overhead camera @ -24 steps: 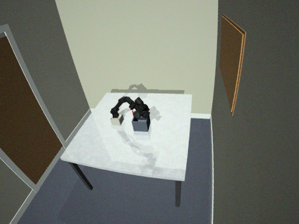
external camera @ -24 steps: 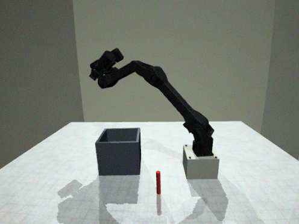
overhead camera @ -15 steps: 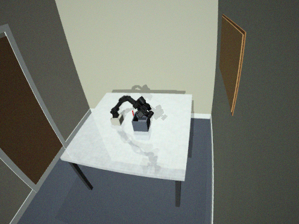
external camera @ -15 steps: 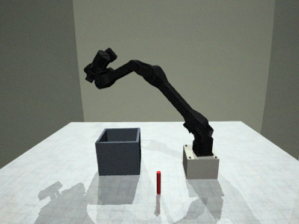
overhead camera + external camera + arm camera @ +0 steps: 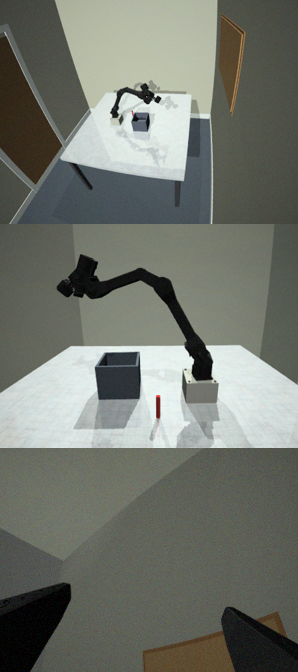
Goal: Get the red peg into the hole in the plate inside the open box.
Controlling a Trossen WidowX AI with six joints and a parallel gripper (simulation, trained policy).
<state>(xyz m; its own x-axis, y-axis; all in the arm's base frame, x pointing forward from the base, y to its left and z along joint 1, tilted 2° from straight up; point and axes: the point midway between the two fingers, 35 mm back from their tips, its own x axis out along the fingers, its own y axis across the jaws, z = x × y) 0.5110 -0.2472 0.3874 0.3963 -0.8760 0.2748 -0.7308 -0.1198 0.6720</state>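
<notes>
The red peg is 34 cm behind my gripper tip, 37 cm to the left of it and 45 cm below it.
</notes>
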